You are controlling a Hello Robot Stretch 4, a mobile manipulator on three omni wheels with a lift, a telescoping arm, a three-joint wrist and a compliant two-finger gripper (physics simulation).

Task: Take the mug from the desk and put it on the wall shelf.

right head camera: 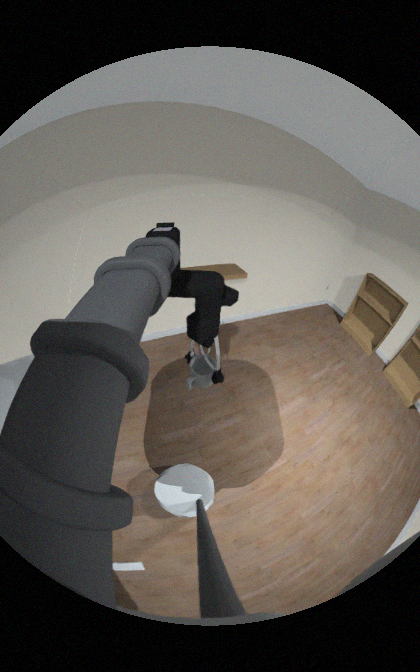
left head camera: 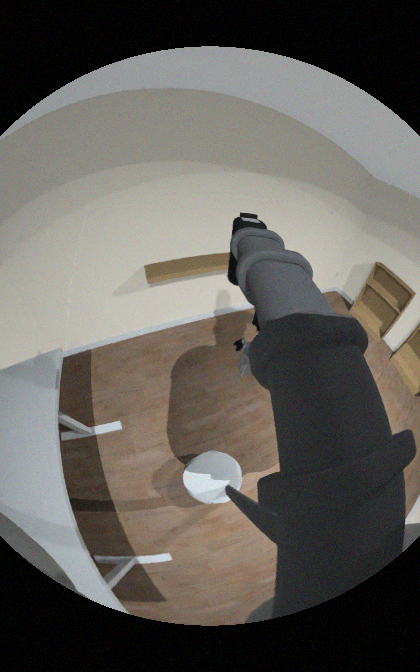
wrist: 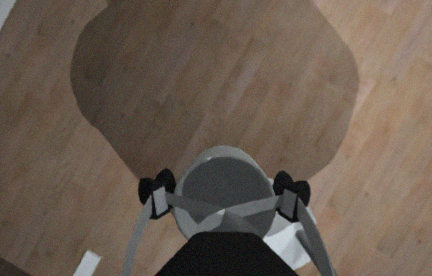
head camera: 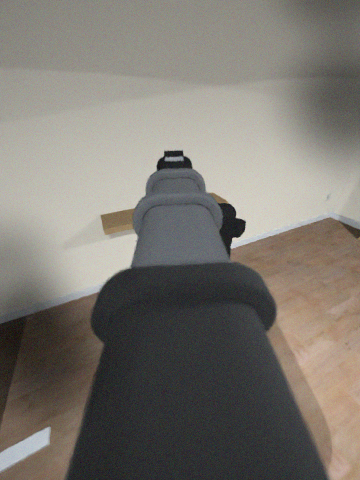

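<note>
The grey mug (right head camera: 202, 381) (wrist: 225, 175) hangs upright between the fingertips of my gripper (right head camera: 203, 367) (wrist: 223, 186), which is shut on its sides, high over the wooden floor. In the left head camera view, part of the mug (left head camera: 243, 362) shows beside the arm. The brown wall shelf (head camera: 117, 222) (left head camera: 185, 268) (right head camera: 232, 271) is on the far wall, partly hidden behind the arm and wrist. The gripper is on the near side of the shelf, and the mug appears lower than it in the head views. The pale desk (left head camera: 25, 425) stands at the left.
Two wooden bookcases (left head camera: 367, 322) (right head camera: 357, 332) stand by the right wall. A white round disc (left head camera: 212, 485) (right head camera: 185, 500) is low near the arm's base. A white desk foot (head camera: 25, 448) reaches out over the floor at the left.
</note>
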